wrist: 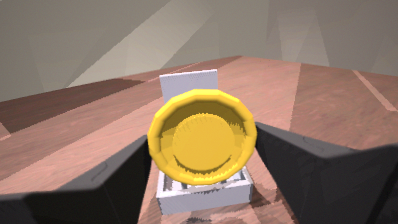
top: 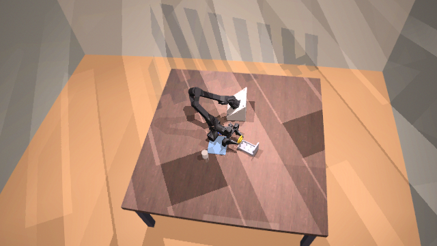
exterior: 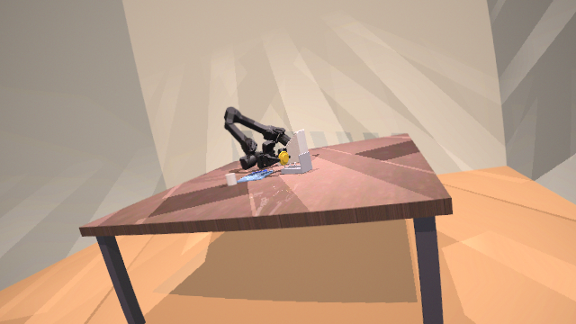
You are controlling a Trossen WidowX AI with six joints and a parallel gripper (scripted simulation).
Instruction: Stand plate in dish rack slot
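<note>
The grey dish rack lies 2 cm ahead of my gripper tip, 5 cm to the left of it and 4 cm below it. Round my gripper tip: light blue mat (3 cm ahead, 16 cm to the right, 6 cm below); white cup (14 cm ahead, 23 cm to the right, 4 cm below); yellow plate (1 cm to the right).
</note>
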